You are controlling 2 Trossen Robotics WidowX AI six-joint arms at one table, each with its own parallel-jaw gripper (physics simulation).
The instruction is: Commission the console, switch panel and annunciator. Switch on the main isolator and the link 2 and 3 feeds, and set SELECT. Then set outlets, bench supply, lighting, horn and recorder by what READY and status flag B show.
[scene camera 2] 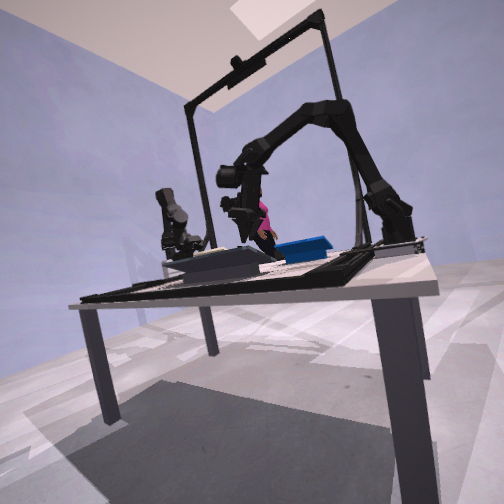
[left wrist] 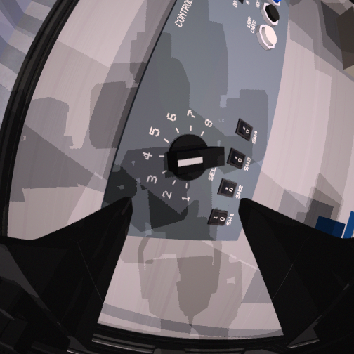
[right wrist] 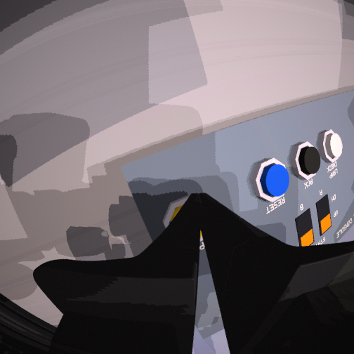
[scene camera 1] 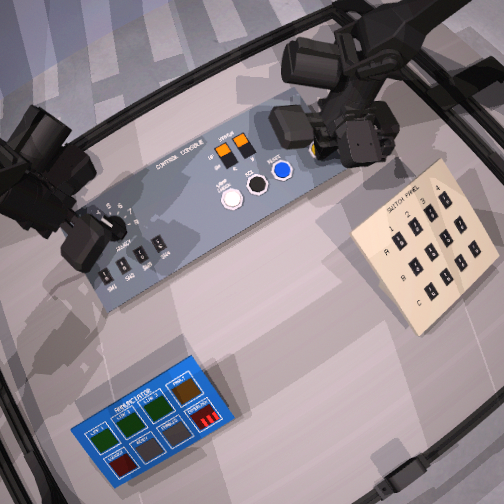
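Note:
The grey console (scene camera 1: 185, 200) (left wrist: 200, 70) bears the SELECT knob (scene camera 1: 116, 228) (left wrist: 189, 157), its white mark on the side of 4. Status flags A (scene camera 1: 226, 155) and B (scene camera 1: 244, 145) show orange at the UP end. Rockers SW1 (scene camera 1: 105, 276) (left wrist: 218, 217) to SW4 (scene camera 1: 159, 244) (left wrist: 244, 129) are too small to read surely. On the blue annunciator (scene camera 1: 192, 365), READY (scene camera 1: 148, 449) is grey; OVERLOAD (scene camera 1: 205, 419) shows red bars. The cream switch panel (scene camera 1: 390, 272) has three rocker rows. My left gripper (left wrist: 186, 204) is open above the knob's end. My right gripper (right wrist: 197, 199) is shut above the yellow button (right wrist: 177, 212).
The white (scene camera 1: 232, 199), black (scene camera 1: 257, 184) and blue (scene camera 1: 282, 170) buttons stand between the arms. A black frame (scene camera 2: 195, 165) rises around the table (scene camera 2: 250, 296). A person in pink (scene camera 2: 267, 219) stands behind the left arm in scene camera 2.

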